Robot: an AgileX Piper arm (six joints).
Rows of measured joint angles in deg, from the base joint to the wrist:
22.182, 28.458, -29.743, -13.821, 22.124, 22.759
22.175, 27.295, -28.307, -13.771, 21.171, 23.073
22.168, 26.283, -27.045, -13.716, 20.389, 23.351
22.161, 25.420, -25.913, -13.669, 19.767, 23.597
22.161, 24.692, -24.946, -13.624, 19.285, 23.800
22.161, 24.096, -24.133, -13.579, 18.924, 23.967
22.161, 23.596, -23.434, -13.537, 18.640, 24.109
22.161, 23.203, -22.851, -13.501, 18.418, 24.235
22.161, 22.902, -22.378, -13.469, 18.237, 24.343
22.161, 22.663, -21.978, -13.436, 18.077, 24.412
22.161, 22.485, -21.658, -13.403, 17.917, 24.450
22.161, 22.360, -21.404, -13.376, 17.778, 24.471
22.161, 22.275, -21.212, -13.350, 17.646, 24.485
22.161, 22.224, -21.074, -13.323, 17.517, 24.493
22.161, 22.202, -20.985, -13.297, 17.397, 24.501
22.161, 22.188, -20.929, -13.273, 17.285, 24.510
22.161, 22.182, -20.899, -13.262, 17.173, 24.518
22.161, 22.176, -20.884, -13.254, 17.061, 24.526
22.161, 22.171, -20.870, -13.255, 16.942, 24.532
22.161, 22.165, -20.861, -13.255, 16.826, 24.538
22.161, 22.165, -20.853, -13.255, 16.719, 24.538
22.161, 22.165, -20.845, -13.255, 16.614, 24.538
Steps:
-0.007, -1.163, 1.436, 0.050, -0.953, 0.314
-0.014, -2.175, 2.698, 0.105, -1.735, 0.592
-0.021, -3.038, 3.830, 0.152, -2.357, 0.838
-0.021, -3.766, 4.797, 0.197, -2.839, 1.041
-0.021, -4.362, 5.610, 0.242, -3.200, 1.208
-0.021, -4.862, 6.309, 0.284, -3.484, 1.350
-0.021, -5.255, 6.892, 0.320, -3.706, 1.476
-0.021, -5.556, 7.365, 0.352, -3.887, 1.584
-0.021, -5.795, 7.765, 0.385, -4.047, 1.653
-0.021, -5.973, 8.085, 0.418, -4.207, 1.691
-0.021, -6.098, 8.339, 0.445, -4.346, 1.712
-0.021, -6.183, 8.531, 0.471, -4.478, 1.726
-0.021, -6.234, 8.669, 0.498, -4.607, 1.734
-0.021, -6.256, 8.758, 0.524, -4.727, 1.742
-0.021, -6.270, 8.814, 0.548, -4.839, 1.751
-0.021, -6.276, 8.844, 0.559, -4.951, 1.759
-0.021, -6.282, 8.859, 0.567, -5.063, 1.767
-0.021, -6.287, 8.873, 0.566, -5.182, 1.773
-0.021, -6.293, 8.882, 0.566, -5.298, 1.779
-0.021, -6.293, 8.890, 0.566, -5.405, 1.779
-0.021, -6.293, 8.898, 0.566, -5.510, 1.779

